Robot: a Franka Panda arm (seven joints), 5 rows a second.
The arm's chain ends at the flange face. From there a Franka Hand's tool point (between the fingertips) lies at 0.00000 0.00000 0.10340 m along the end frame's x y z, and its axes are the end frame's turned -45 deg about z.
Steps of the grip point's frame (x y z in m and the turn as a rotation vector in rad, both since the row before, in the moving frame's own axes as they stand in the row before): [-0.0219 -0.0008 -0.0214 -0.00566 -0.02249 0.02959]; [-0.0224 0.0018 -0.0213 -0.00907 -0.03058 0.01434]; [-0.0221 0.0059 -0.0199 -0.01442 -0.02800 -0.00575]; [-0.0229 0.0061 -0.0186 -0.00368 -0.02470 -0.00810]
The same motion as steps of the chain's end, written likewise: [-0.0148 0.0129 -0.0214 -0.01991 -0.01190 0.02959]; [-0.0130 0.0142 -0.0212 -0.02804 -0.01521 0.01434]; [-0.0105 0.0167 -0.0198 -0.03000 -0.00960 -0.00575]; [-0.0104 0.0184 -0.0186 -0.02007 -0.01486 -0.00810]
